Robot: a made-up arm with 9 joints. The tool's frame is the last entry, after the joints.
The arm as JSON. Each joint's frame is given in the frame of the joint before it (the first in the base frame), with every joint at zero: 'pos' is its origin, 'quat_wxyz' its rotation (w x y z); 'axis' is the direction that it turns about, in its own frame. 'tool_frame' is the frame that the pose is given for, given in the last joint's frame.
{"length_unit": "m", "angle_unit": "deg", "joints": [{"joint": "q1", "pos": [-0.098, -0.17, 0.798], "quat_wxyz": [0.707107, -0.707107, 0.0, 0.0], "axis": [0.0, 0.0, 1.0]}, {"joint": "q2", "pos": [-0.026, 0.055, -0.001], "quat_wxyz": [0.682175, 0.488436, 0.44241, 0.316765], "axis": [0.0, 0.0, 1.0]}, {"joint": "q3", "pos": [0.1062, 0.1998, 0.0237], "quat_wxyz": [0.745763, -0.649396, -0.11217, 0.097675], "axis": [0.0, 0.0, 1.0]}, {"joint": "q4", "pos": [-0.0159, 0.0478, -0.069], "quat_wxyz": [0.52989, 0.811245, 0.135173, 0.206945], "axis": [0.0, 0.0, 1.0]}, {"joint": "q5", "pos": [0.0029, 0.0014, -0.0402], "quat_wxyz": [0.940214, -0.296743, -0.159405, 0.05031], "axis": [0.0, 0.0, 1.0]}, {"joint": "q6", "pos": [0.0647, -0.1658, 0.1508], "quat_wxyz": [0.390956, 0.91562, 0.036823, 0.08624], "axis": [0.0, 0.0, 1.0]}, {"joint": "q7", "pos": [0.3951, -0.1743, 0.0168], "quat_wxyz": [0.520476, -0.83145, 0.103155, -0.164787], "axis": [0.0, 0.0, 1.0]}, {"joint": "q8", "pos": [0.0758, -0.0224, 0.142], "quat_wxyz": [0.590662, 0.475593, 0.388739, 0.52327], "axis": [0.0, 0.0, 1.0]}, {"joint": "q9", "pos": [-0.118, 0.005, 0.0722], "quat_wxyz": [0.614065, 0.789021, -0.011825, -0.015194], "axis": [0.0, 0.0, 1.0]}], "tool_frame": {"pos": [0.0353, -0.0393, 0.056], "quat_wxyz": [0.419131, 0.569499, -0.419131, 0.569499]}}
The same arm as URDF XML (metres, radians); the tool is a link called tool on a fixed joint. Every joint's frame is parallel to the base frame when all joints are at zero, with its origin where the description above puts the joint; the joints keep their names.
<robot name="arm">
<joint name="q1" type="continuous"><parent link="base"/><child link="link1"/><origin xyz="-0.098 -0.17 0.798"/><axis xyz="0 1 0"/></joint>
<joint name="q2" type="continuous"><parent link="link1"/><child link="link2"/><origin xyz="-0.026 -0.001 -0.055"/><axis xyz="0.913042 0.131406 0.386118"/></joint>
<joint name="q3" type="continuous"><parent link="link2"/><child link="link3"/><origin xyz="0.065 0.161 -0.147"/><axis xyz="0 1 0"/></joint>
<joint name="q4" type="continuous"><parent link="link3"/><child link="link4"/><origin xyz="-0.05 -0.069 -0.006"/><axis xyz="0.931336 -0.352813 -0.090203"/></joint>
<joint name="q5" type="continuous"><parent link="link4"/><child link="link5"/><origin xyz="-0.037 0.016 0.001"/><axis xyz="0.924257 0.160092 0.346584"/></joint>
<joint name="q6" type="continuous"><parent link="link5"/><child link="link6"/><origin xyz="0.198 -0.1169 -0.039"/><axis xyz="-0.403899 -0.735998 -0.543298"/></joint>
<joint name="q7" type="continuous"><parent link="link6"/><child link="link7"/><origin xyz="-0.001 0.242 -0.358"/><axis xyz="1 0 0"/></joint>
<joint name="q8" type="continuous"><parent link="link7"/><child link="link8"/><origin xyz="0.142 0.013 -0.078"/><axis xyz="0.245388 0.279186 -0.928353"/></joint>
<joint name="q9" type="continuous"><parent link="link8"/><child link="link9"/><origin xyz="0.018 -0.093 -0.101"/><axis xyz="-1 0 0"/></joint>
<joint name="tool_fixed" type="fixed"><parent link="link9"/><child link="tool"/><origin xyz="-0.056 0.022 0.048" rpy="0 0 -3.1416"/></joint>
<link name="base"/>
<link name="link1"/>
<link name="link2"/>
<link name="link3"/>
<link name="link4"/>
<link name="link5"/>
<link name="link6"/>
<link name="link7"/>
<link name="link8"/>
<link name="link9"/>
<link name="tool"/>
</robot>

